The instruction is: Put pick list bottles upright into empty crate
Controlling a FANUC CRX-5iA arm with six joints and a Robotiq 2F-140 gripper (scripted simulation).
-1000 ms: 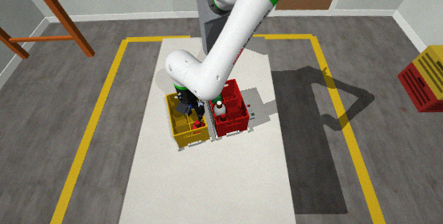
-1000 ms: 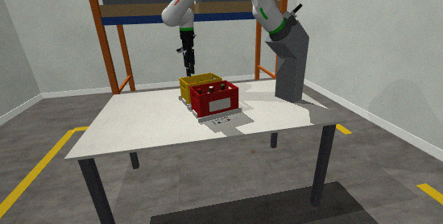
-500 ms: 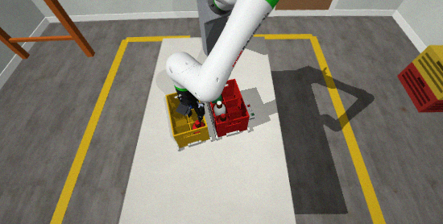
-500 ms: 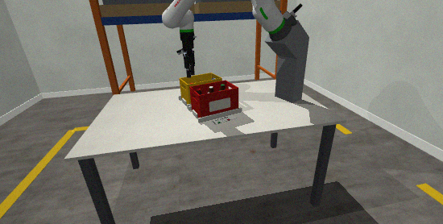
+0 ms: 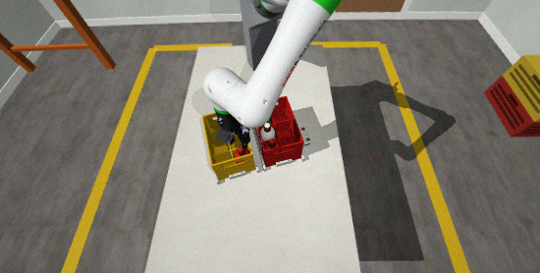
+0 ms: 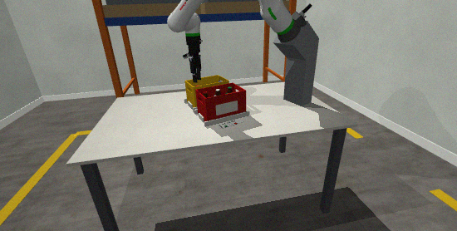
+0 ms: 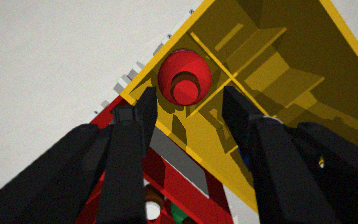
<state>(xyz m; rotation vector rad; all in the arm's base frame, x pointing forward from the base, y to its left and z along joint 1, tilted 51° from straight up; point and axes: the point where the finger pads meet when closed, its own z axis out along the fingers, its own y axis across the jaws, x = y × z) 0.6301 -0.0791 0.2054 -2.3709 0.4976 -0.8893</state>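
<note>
Now: hand 140 mm above the yellow crate, 90 mm to the left of it and 50 mm past it. Round my hand: white-capped bottle 150 mm behind, 140 mm below, 80 mm to the left; then blue-labelled bottle 150 mm behind, 140 mm below, 100 mm to the right; then red-labelled bottle 140 mm below, 130 mm to the left, 80 mm behind.
</note>
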